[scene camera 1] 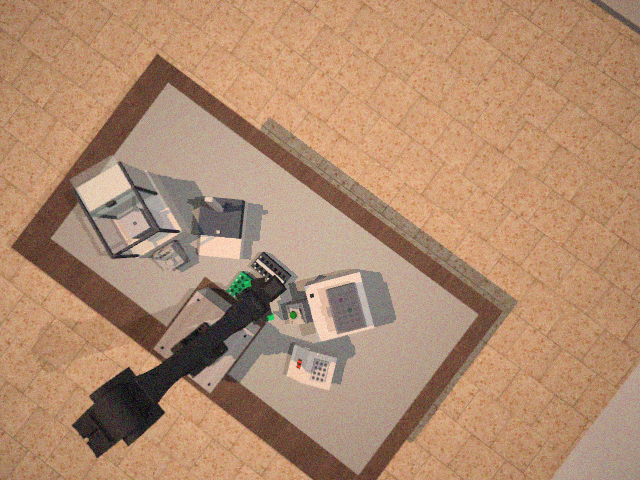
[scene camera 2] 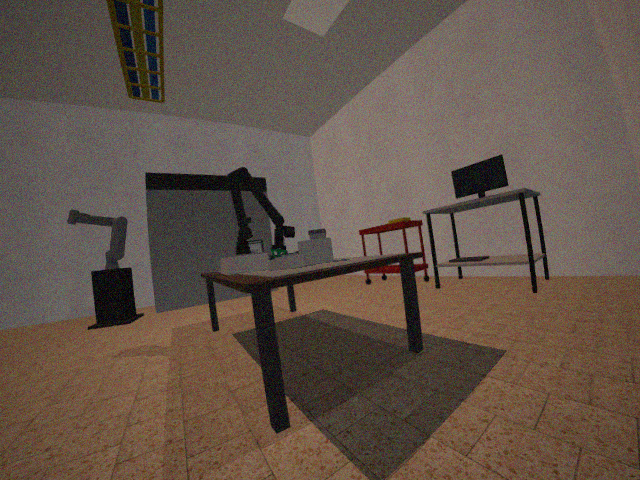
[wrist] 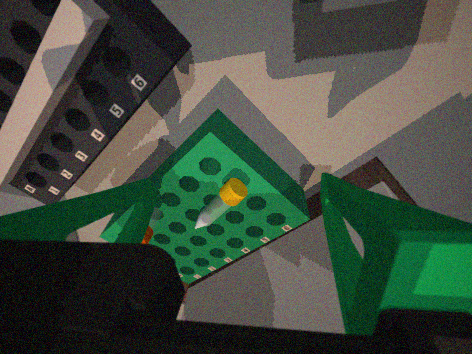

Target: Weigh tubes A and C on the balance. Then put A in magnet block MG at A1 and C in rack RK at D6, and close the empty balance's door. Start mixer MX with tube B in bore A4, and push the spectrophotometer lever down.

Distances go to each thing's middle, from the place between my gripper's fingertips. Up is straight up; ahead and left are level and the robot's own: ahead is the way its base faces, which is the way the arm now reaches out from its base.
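I see a white mixer (scene camera 1: 338,303) that sits 18 cm to the right of my hand, 19 cm ahead of it and 6 cm above it. The glass-box balance (scene camera 1: 132,213) is 11 cm behind my hand, 49 cm to the left of it and 8 cm above it. Going by their middles, the white mixer is the nearest to my hand of the things named here.
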